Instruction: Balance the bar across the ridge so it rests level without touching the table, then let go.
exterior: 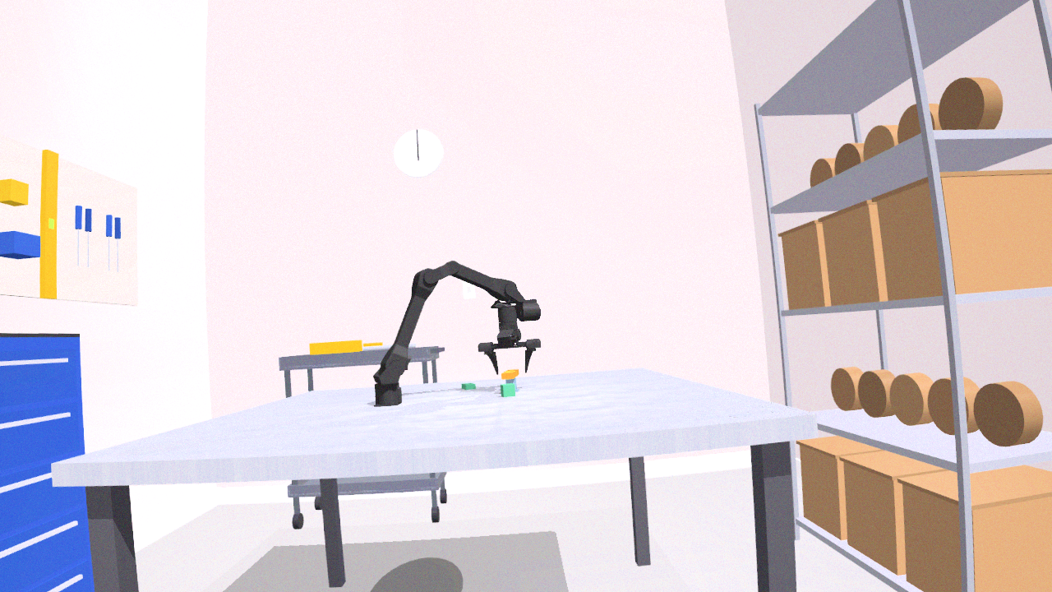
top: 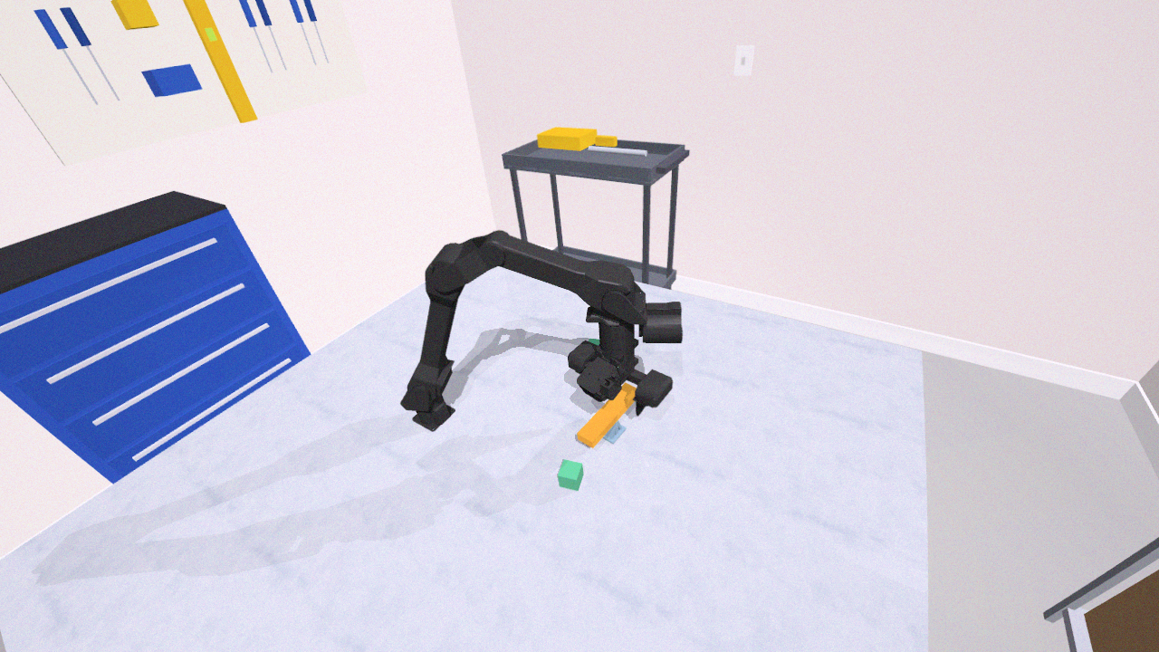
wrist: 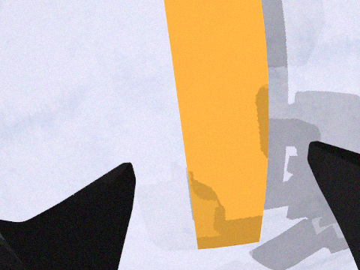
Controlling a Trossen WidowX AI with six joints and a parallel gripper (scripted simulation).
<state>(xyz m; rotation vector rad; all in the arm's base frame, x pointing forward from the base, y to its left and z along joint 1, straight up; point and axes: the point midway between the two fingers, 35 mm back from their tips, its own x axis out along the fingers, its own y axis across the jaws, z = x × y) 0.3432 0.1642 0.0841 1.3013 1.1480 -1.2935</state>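
The orange bar lies 3 cm to the right of my gripper tip. Also, from my gripper tip: green cube 1 cm behind, 15 cm to the right, 3 cm below.
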